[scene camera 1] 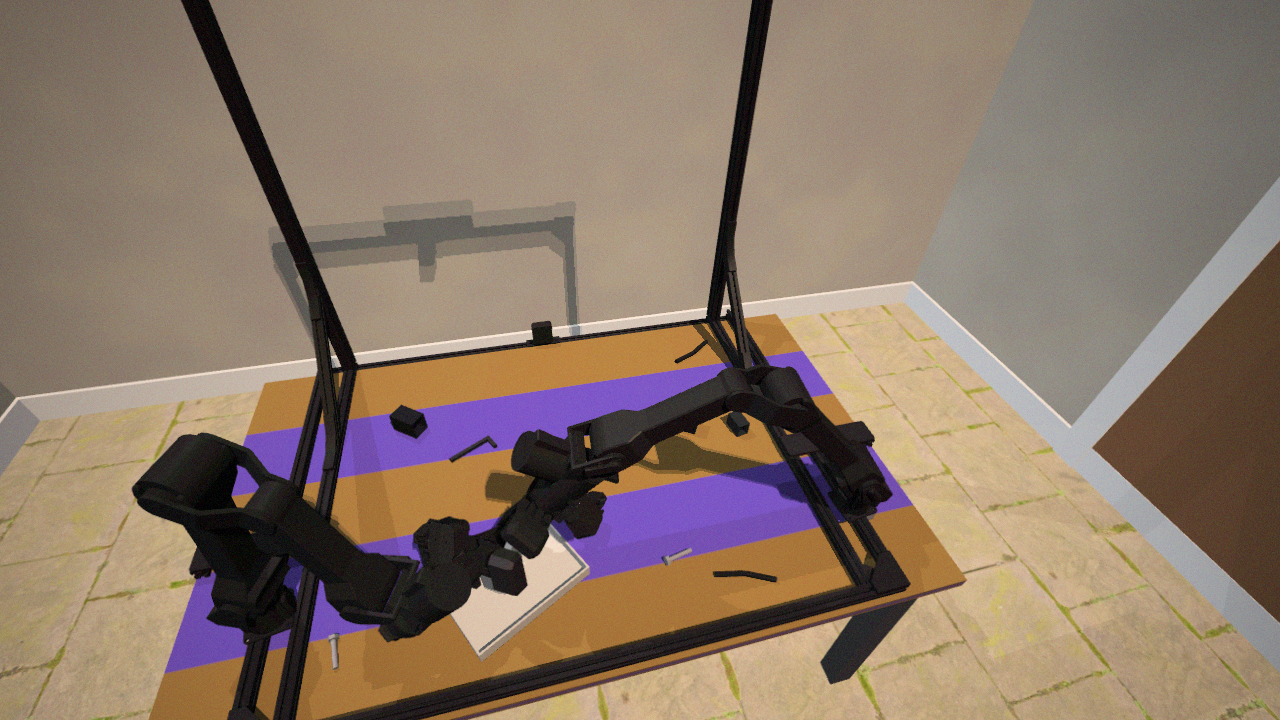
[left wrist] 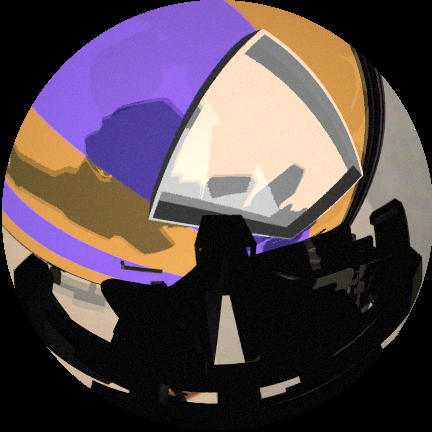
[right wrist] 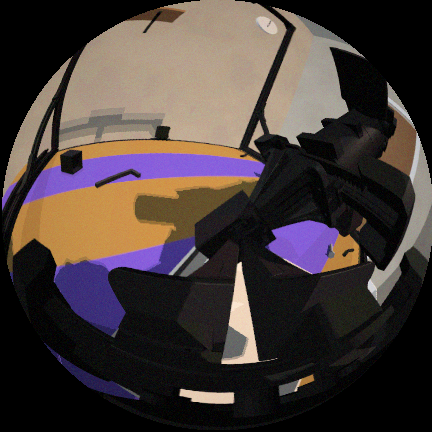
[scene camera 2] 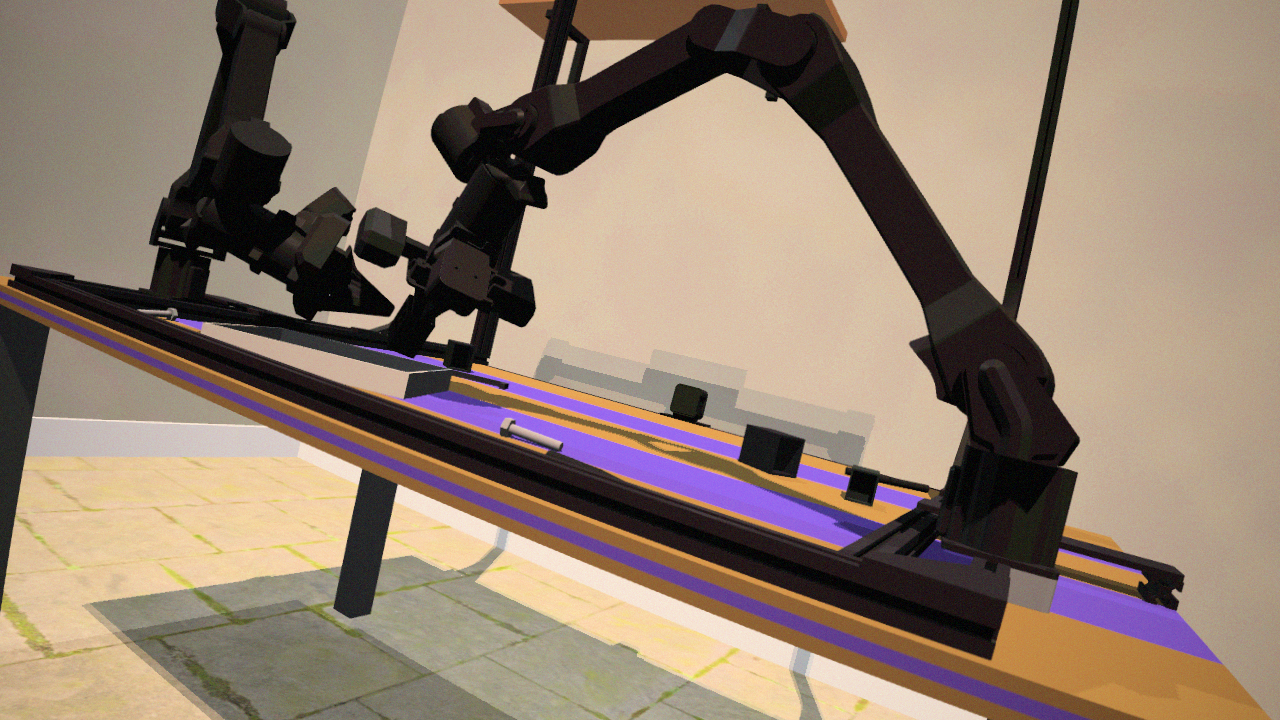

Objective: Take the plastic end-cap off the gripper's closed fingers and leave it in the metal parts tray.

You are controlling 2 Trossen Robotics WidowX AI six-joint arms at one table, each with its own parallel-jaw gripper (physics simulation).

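Places are measured from the left arm's base along level axes (x ahead, y left, z up), in centimetres.
Where they show: left gripper, fingertip midpoint: [left wrist: 222, 248] [right wrist: 236, 232] [scene camera 2: 412, 327]; right gripper, fingertip midpoint: [scene camera 1: 507, 526] [left wrist: 256, 259] [right wrist: 238, 242] [scene camera 2: 392, 312]; left arm's base, link origin: [scene camera 1: 851, 502] [scene camera 2: 995, 555]; right arm's base, link origin: [scene camera 1: 269, 615] [scene camera 2: 174, 298].
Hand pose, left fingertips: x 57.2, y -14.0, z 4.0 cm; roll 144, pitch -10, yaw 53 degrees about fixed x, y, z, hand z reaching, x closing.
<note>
Each offset is from my left fingertips to the centre of the thing. "spot": to the spot under its first point.
The metal parts tray @[dx +3.2, dy +6.5, dz -4.7 cm] [scene camera 1: 526, 593] is a pale flat tray near the table's front; it also shows in the left wrist view [left wrist: 266, 147]. My right gripper [scene camera 1: 503, 569] [scene camera 2: 375, 300] hovers over the tray's near edge with its fingers closed to a point. A small black end-cap @[dx +0.2, dy -0.2, dz +0.1 cm] [left wrist: 223, 237] sits between my left gripper's fingertips [scene camera 1: 532, 536], just above the tray's far corner. In the right wrist view the cap @[spot: dx +2.2, dy +0.1, dz +1.4 cm] [right wrist: 224, 228] lies ahead of my right fingertips, apart from them, held by the left gripper [right wrist: 308, 189].
Small black blocks @[dx +16.1, dy -31.8, dz -3.9 cm] [scene camera 1: 409, 422] @[dx -46.9, dy -10.2, dz -4.4 cm] [scene camera 1: 739, 425], an L-shaped hex key @[dx +5.1, dy -21.2, dz -5.5 cm] [scene camera 1: 475, 449], a black bar @[dx -32.8, dy +19.2, dz -5.4 cm] [scene camera 1: 746, 576] and a screw @[dx -23.8, dy +12.0, dz -5.3 cm] [scene camera 1: 676, 553] lie on the purple-striped table. Black frame posts stand at the left and the back right.
</note>
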